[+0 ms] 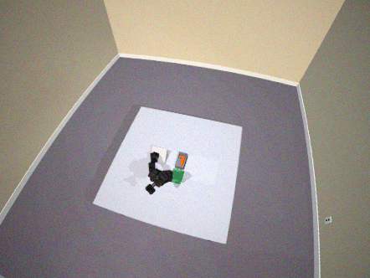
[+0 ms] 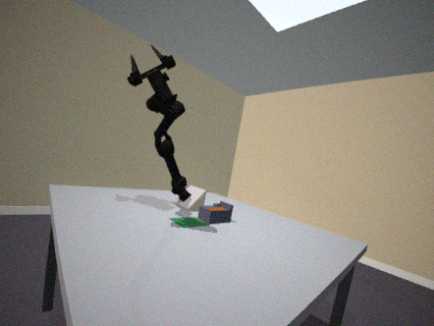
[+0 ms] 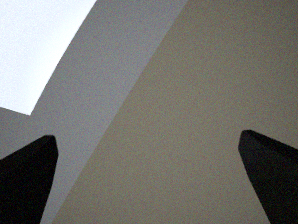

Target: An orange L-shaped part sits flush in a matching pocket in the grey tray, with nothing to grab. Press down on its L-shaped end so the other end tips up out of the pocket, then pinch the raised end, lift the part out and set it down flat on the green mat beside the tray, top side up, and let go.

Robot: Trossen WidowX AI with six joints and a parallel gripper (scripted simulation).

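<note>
Right now my gripper tip is 51 cm to the right of the orange L-shaped part and 61 cm above it. Round my gripper tip: green mat (1 cm ahead, 35 cm to the left, 67 cm below).
</note>
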